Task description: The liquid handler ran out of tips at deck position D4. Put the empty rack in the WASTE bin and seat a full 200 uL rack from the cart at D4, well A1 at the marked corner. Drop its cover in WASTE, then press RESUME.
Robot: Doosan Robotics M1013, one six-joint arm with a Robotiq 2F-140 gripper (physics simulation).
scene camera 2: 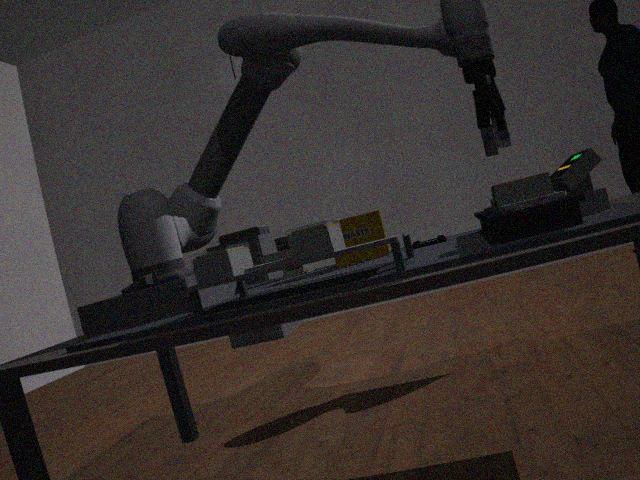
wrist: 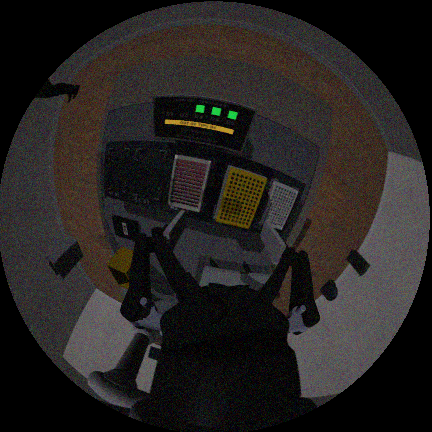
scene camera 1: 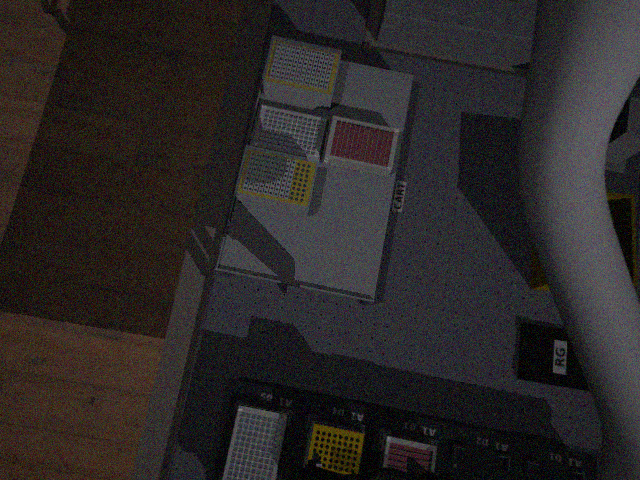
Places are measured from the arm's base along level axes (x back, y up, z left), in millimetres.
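Pixels of known places: gripper, fingertip midpoint: (scene camera 2: pixel 498 151) (wrist: pixel 224 223) (scene camera 1: pixel 362 466); arm's base, link origin: (scene camera 2: pixel 162 283).
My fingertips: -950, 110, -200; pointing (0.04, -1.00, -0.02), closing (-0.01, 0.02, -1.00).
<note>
Ahead of a thing's pixels: the offset from my fingertips to its top centre, as dx, dy, dz. "pt": to the spot under its first point.
My gripper (scene camera 2: pixel 497 146) (wrist: pixel 224 223) is open and empty, high above the table on the liquid handler's side. The yellow rack {-20, -76, -36} (scene camera 1: pixel 336 448) (wrist: pixel 241 197) at D4 has dark, empty holes. On the cart {+491, -126, -88} (scene camera 1: pixel 341 232) stand a yellow-edged rack {+660, -62, -135} (scene camera 1: pixel 303 66) that looks full, a yellow rack {+446, -62, -162} (scene camera 1: pixel 273 175) with several empty columns, a grey-white rack {+553, -118, -148} (scene camera 1: pixel 292 126) and a red rack {+536, -101, -15} (scene camera 1: pixel 363 142). The yellow WASTE bin {+385, -57, +396} (scene camera 2: pixel 364 222) (wrist: pixel 121 260) is mostly hidden by the arm in scene camera 1. The handler's panel {pt -165, -70, -30} (scene camera 2: pixel 576 162) (wrist: pixel 200 117) shows green squares and an orange bar; its RESUME lettering is unreadable.
A grey-white rack {-5, -122, -159} (scene camera 1: pixel 255 444) (wrist: pixel 283 205) at D5 and a pink rack {-36, -105, +87} (scene camera 1: pixel 408 449) (wrist: pixel 190 182) at D3 flank D4. A black RG block {+183, -178, +382} (scene camera 1: pixel 537 351) (wrist: pixel 125 227) stands near the bin. A person (scene camera 2: pixel 620 67) stands behind the table's handler end.
</note>
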